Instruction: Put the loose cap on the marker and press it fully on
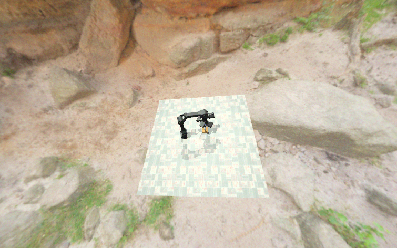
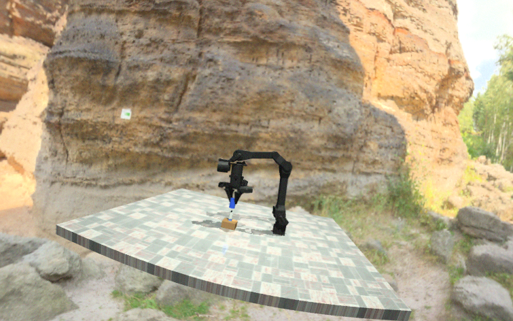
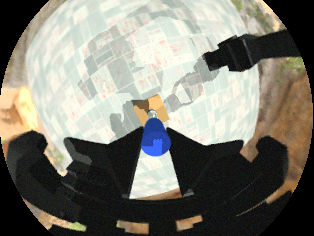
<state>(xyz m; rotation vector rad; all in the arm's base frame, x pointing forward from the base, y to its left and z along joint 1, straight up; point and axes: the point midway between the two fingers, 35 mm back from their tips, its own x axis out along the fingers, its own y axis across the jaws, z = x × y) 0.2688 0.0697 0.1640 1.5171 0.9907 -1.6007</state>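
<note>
My gripper tip is now 110 mm above the tan holder block. Also, from my gripper tip: blue cap: right at my gripper tip.
</note>
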